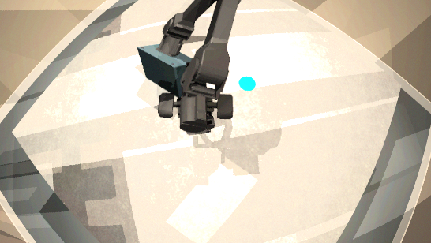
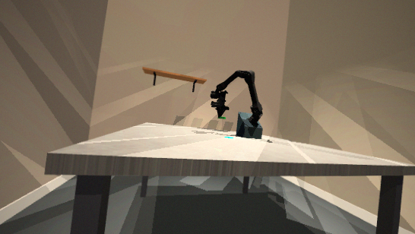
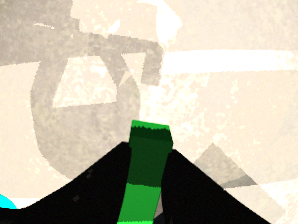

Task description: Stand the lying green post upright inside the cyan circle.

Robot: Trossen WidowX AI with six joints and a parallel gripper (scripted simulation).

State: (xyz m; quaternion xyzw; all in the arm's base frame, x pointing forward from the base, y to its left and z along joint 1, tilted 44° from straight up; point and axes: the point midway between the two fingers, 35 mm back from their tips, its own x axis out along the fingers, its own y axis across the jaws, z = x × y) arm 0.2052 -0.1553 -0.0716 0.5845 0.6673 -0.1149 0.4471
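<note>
The cyan circle lies 50 mm ahead of my gripper tip, 250 mm to the left of it and 130 mm below it. From my gripper tip the other things lie so: green post: 10 mm behind, 20 mm to the left.
</note>
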